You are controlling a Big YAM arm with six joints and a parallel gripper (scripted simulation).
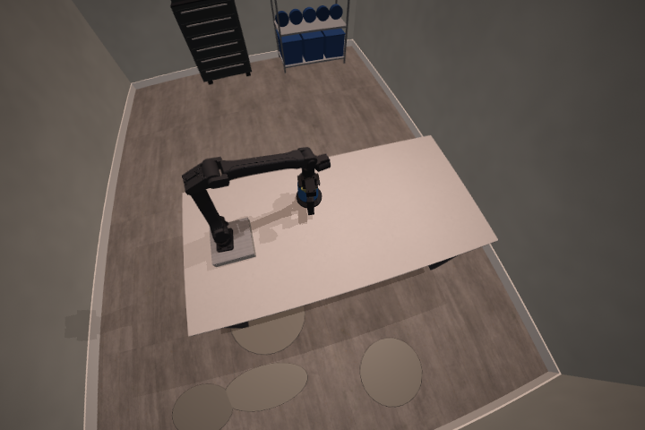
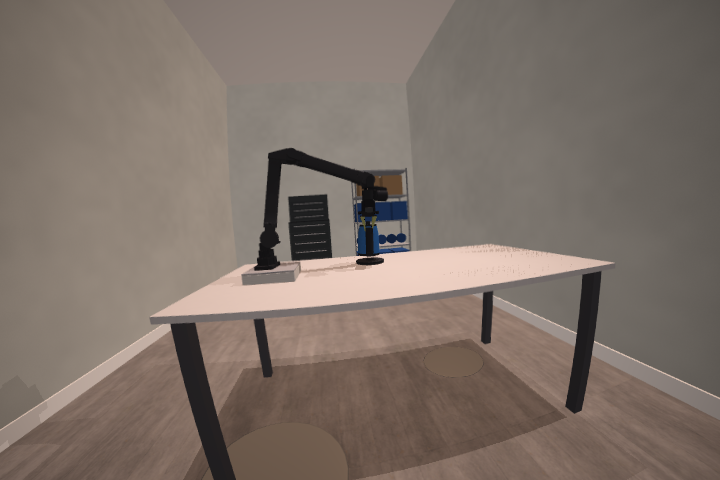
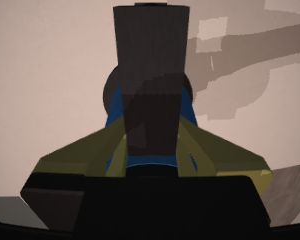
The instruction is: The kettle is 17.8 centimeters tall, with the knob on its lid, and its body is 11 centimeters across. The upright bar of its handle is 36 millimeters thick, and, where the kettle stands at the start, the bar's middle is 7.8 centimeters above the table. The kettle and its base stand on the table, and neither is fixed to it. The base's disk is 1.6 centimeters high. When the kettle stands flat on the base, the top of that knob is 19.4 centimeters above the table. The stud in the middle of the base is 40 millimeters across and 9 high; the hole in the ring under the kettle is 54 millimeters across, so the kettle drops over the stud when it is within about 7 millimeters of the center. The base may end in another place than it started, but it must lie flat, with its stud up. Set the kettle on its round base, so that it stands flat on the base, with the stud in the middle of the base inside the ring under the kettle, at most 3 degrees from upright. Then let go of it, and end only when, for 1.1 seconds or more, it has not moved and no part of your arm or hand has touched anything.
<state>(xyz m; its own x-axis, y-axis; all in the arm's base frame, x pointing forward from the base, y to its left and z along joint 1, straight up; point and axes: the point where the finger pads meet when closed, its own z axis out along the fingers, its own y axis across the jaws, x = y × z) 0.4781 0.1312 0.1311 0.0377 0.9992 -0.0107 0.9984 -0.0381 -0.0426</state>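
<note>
The blue kettle lies 3 cm to the left of my hand and 5 cm below it. The rest, counted from my hand: round black base 7 cm to the left, 17 cm below.
</note>
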